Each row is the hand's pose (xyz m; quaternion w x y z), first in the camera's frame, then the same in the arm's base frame.
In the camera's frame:
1: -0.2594 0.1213 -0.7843 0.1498 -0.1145 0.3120 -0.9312
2: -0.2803 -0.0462 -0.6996 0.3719 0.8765 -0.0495 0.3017
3: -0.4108 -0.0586 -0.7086 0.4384 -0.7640 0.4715 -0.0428
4: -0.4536 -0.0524 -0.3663 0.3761 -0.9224 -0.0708 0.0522
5: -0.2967 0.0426 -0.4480 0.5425 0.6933 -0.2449 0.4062
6: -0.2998 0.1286 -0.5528 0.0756 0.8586 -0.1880 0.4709
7: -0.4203 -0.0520 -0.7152 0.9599 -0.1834 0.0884 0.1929
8: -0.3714 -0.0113 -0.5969 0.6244 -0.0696 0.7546 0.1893
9: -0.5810 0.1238 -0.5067 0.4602 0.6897 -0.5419 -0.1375
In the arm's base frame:
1: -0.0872 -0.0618 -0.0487 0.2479 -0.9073 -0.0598 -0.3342
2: 0.0873 -0.0545 -0.1204 0.2894 0.5212 0.7397 -0.3122
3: 0.1565 -0.0708 -0.0099 0.3338 0.7013 -0.1492 -0.6120
4: 0.2998 0.2423 -0.0316 0.0572 0.4296 0.1800 -0.8830
5: 0.1185 0.2108 -0.1119 0.4059 0.5634 0.7196 -0.0024
6: 0.0127 0.1510 -0.0519 0.1762 0.7798 0.5031 -0.3284
7: 0.1534 -0.0743 0.0025 0.2127 -0.2390 0.6950 0.6439
8: 0.1417 0.0513 -0.0436 0.3805 0.4161 -0.7949 -0.2243
9: 0.1689 0.1845 0.1841 0.8391 0.3320 0.3844 -0.1948

